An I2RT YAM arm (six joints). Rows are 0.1 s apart.
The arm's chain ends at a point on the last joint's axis. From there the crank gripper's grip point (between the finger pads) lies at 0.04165 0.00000 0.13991 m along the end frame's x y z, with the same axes.
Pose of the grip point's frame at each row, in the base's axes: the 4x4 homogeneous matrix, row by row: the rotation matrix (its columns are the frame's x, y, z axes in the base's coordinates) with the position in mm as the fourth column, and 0 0 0 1 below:
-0.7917 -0.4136 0.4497 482.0; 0.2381 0.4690 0.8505 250.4; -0.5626 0.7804 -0.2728 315.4; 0 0 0 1
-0.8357 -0.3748 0.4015 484.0; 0.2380 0.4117 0.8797 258.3; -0.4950 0.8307 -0.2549 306.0; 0 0 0 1
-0.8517 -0.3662 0.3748 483.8; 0.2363 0.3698 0.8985 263.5; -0.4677 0.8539 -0.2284 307.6; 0 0 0 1
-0.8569 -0.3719 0.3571 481.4; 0.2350 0.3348 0.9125 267.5; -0.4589 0.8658 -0.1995 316.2; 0 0 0 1
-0.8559 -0.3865 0.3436 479.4; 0.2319 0.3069 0.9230 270.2; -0.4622 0.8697 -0.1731 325.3; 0 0 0 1
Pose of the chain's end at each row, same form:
-0.7917 -0.4136 0.4497 452.1; 0.2381 0.4690 0.8505 121.5; -0.5626 0.7804 -0.2728 377.0; 0 0 0 1
-0.8357 -0.3748 0.4015 462.6; 0.2380 0.4117 0.8797 125.3; -0.4950 0.8307 -0.2549 362.3; 0 0 0 1
-0.8517 -0.3662 0.3748 466.8; 0.2363 0.3698 0.8985 127.9; -0.4677 0.8539 -0.2284 359.0; 0 0 0 1
-0.8569 -0.3719 0.3571 467.1; 0.2350 0.3348 0.9125 130.0; -0.4589 0.8658 -0.1995 363.2; 0 0 0 1
-0.8559 -0.3865 0.3436 467.0; 0.2319 0.3069 0.9230 131.4; -0.4622 0.8697 -0.1731 368.8; 0 0 0 1

